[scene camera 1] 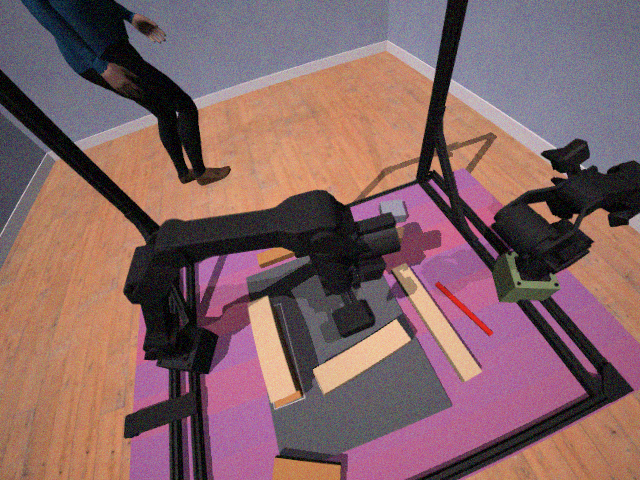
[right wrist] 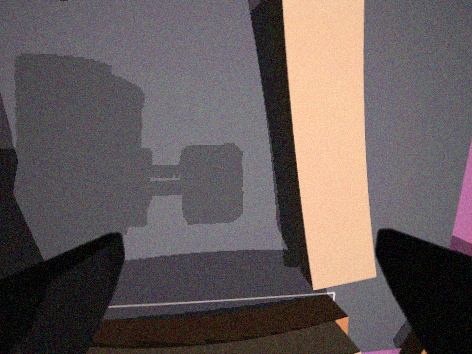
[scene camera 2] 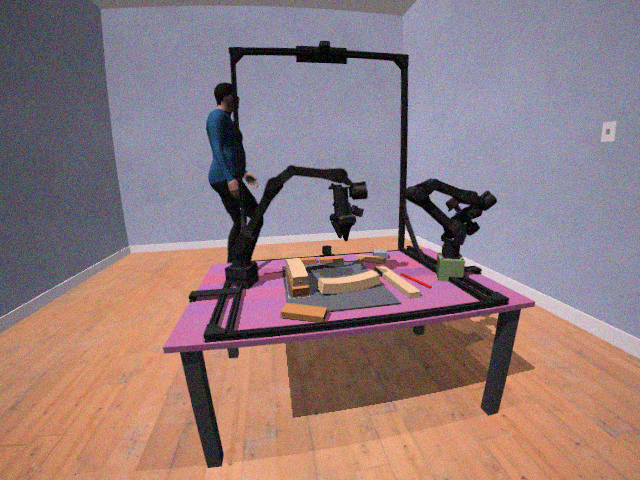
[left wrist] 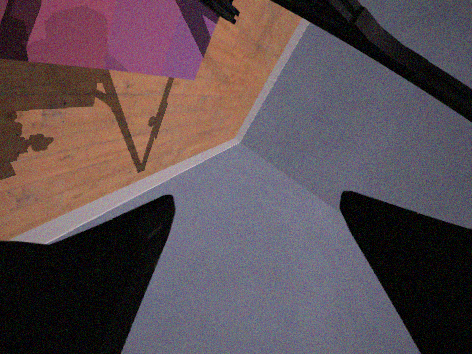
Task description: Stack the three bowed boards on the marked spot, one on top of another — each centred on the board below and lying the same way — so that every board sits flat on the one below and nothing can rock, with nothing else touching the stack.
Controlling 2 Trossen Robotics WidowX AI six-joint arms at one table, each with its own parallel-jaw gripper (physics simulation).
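Frame: origin at the left arm's base, x left, y back, z up, level; centimetres.
Seen in the pictures: left gripper, fingertip midpoint: [scene camera 1: 547, 166] [left wrist: 257, 201]; right gripper, fingertip midpoint: [scene camera 1: 343, 303] [right wrist: 250, 243] [scene camera 2: 343, 239]; left arm's base, link origin: [scene camera 1: 531, 268] [scene camera 2: 450, 256]; right arm's base, link origin: [scene camera 1: 179, 346] [scene camera 2: 241, 265].
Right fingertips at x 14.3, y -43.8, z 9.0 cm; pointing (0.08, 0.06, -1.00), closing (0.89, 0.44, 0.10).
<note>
Offsets run from my right fingertips to a thing's top centre. "*": to the spot under its first point. Level surfaces: height alone.
A tan bowed board @[dx +7.7, dy -17.7, dz -8.8 cm] [scene camera 1: 271, 346] [scene camera 2: 296, 269] lies on an orange-brown bowed board @[dx +8.5, dy -17.5, dz -12.8 cm] [scene camera 1: 289, 400] [scene camera 2: 300, 290] inside the white outline @[* dx +6.6, dy -14.4, dz -17.7 cm] [right wrist: 220, 301]; the lower board's end peeks out at the near end. Another tan bowed board @[dx +7.2, dy +4.1, dz -12.5 cm] [scene camera 1: 361, 356] [scene camera 2: 348, 283] [right wrist: 330, 150] lies on the grey mat @[dz -17.7 cm] [scene camera 1: 382, 413] [scene camera 2: 361, 300], crosswise and apart from the stack. My right gripper [scene camera 2: 343, 233] [right wrist: 250, 243] is open and empty, pointing down high above the mat; its fingertips are hidden in scene camera 1. My left gripper [left wrist: 257, 201] is open and empty, far from the boards, facing the wall.
A long tan plank @[dx -4.2, dy +20.9, dz -16.1 cm] [scene camera 1: 436, 325] [scene camera 2: 399, 282] and a red rod @[dx -7.2, dy +29.2, dz -17.7 cm] [scene camera 1: 463, 308] [scene camera 2: 416, 280] lie right of the mat. An orange block @[dx +31.5, dy -6.4, dz -15.1 cm] [scene camera 1: 307, 468] [scene camera 2: 303, 312] lies at its front. A grey block @[dx -38.4, dy +12.1, dz -14.7 cm] [scene camera 1: 393, 209] [scene camera 2: 379, 253] and orange pieces lie at the back. A green block [scene camera 1: 509, 284] [scene camera 2: 450, 267] stands by the left arm's base.
</note>
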